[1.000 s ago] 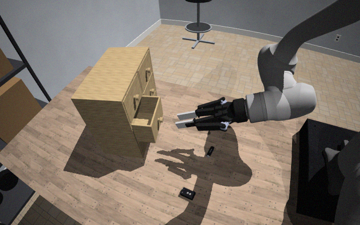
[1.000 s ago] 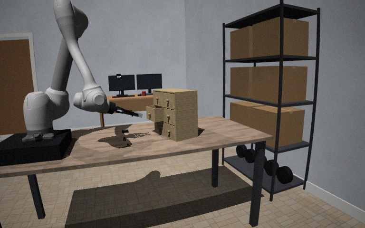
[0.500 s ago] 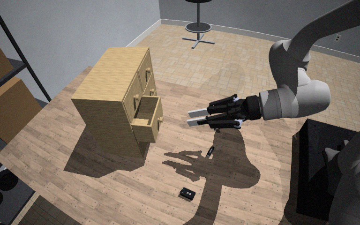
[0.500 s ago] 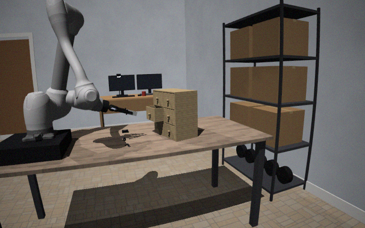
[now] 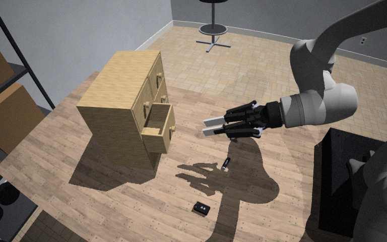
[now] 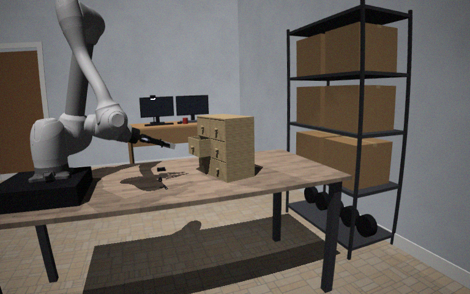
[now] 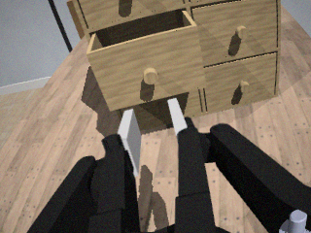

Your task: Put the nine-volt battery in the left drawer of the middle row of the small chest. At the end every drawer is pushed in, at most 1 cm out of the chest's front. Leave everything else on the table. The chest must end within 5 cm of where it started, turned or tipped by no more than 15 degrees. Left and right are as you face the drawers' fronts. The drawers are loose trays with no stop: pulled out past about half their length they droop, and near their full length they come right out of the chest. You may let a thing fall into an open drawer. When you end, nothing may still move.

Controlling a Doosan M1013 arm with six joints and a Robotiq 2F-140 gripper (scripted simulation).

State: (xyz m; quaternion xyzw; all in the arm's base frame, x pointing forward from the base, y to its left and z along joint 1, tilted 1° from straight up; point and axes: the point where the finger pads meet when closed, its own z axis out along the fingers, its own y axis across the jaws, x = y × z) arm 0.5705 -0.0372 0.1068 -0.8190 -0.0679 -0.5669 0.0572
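Now: the black nine-volt battery 20 cm to the left of my hand, 18 cm below it and 1 cm behind it. Also, from my hand: black cylindrical battery 18 cm below, 5 cm behind, 1 cm to the left.
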